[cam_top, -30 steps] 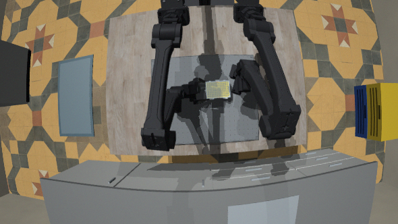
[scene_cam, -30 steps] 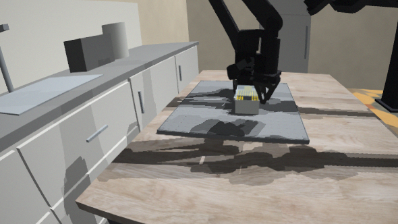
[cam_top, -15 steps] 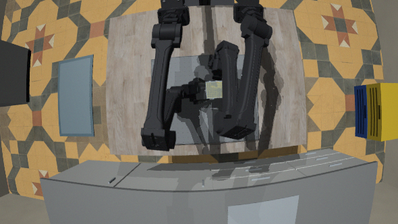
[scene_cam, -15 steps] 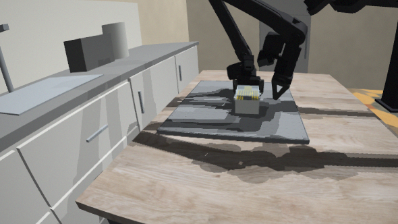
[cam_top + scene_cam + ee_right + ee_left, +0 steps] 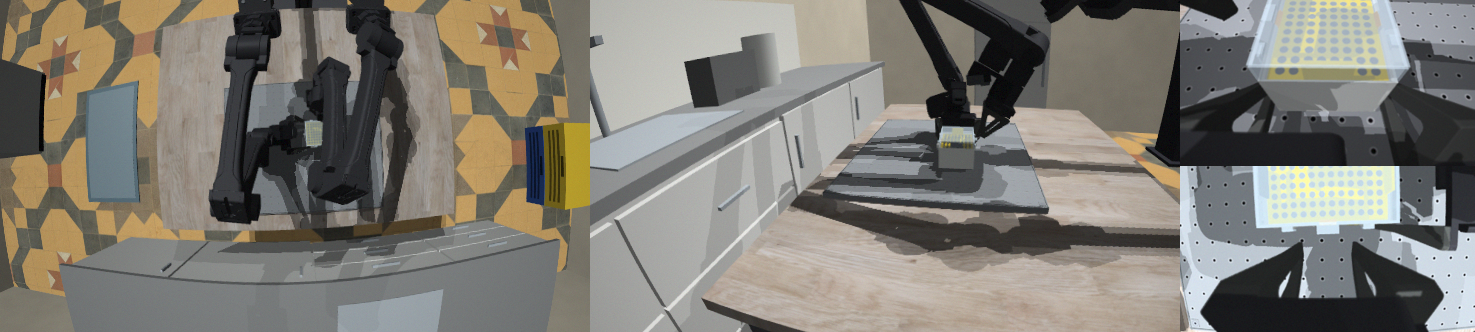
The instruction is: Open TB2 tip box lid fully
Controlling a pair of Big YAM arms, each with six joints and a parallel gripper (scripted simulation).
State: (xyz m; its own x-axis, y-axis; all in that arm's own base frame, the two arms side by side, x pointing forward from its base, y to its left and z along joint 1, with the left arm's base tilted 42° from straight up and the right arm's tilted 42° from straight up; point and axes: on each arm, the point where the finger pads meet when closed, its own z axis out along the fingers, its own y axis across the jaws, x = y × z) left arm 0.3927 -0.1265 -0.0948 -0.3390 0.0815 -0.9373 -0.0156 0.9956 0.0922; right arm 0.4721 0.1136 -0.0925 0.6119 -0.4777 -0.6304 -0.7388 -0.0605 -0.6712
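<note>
My left hand is 7 cm short of the clear lid and 2 cm above it. Also, from my left hand: tip box TB2: 7 cm ahead, 3 cm below; yellow insert: 7 cm ahead, 2 cm below.
My right hand is 5 cm to the right of the tip box TB2 and 2 cm below it. The rest, counted from my right hand: clear lid (5 cm to the left, 3 cm above); yellow insert (5 cm to the left, 3 cm above).
</note>
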